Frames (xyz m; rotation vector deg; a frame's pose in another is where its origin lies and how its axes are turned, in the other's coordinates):
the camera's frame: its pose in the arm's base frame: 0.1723 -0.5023 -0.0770 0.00 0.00 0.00
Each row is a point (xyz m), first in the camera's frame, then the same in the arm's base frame.
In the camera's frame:
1: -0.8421 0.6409 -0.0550
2: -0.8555 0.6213 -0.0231
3: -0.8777 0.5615 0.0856
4: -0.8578 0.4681 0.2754
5: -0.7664 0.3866 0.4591
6: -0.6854 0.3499 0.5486
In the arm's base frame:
1: -0.6698 0.1386 -0.1320
2: -0.6832 0.1190 -0.1001
3: -0.7054 0.0592 0.0086
4: -0.6855 -0.0342 0.1984
5: -0.5941 -0.1157 0.3821
6: -0.5131 -0.1524 0.4716

